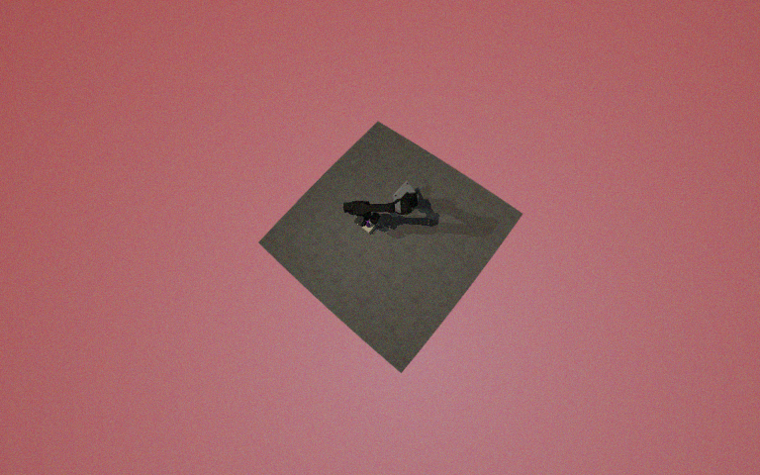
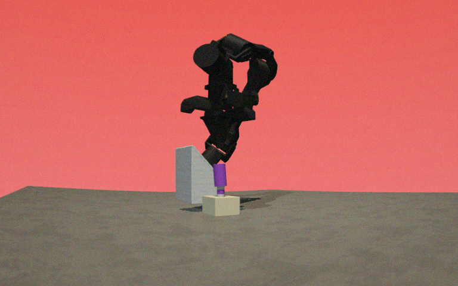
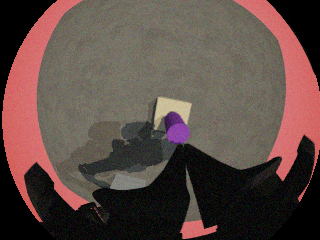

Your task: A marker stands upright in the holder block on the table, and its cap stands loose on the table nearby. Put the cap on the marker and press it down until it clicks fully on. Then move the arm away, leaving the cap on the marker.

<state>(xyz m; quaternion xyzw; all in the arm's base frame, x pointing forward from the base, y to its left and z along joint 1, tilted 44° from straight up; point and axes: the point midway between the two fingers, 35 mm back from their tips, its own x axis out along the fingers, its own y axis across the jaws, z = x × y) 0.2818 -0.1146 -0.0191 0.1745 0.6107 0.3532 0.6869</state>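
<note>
Right now my gripper tip is 6 cm above the purple cap. The rest, counted from my gripper tip: cream holder block 13 cm below.
</note>
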